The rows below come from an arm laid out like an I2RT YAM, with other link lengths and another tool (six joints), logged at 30 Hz.
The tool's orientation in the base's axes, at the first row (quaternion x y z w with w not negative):
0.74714 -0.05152 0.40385 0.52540
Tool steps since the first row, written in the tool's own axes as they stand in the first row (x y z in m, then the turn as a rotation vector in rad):
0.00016 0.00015 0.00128 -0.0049 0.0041 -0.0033
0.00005 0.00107 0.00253 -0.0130 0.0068 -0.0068
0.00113 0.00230 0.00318 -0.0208 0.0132 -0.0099
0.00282 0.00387 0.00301 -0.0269 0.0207 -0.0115
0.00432 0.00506 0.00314 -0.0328 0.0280 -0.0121
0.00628 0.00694 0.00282 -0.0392 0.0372 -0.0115
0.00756 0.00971 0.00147 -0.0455 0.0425 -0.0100
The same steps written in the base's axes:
0.00073 -0.00107 0.00006 -0.0071 -0.0008 0.0002
0.00089 -0.00255 0.00052 -0.0158 -0.0019 -0.0027
0.00135 -0.00325 0.00207 -0.0260 -0.0049 -0.0027
0.00160 -0.00322 0.00437 -0.0347 -0.0090 -0.0009
0.00208 -0.00333 0.00622 -0.0426 -0.0138 0.0007
0.00227 -0.00322 0.00895 -0.0512 -0.0206 0.0033
0.00099 -0.00289 0.01201 -0.0572 -0.0263 0.0029

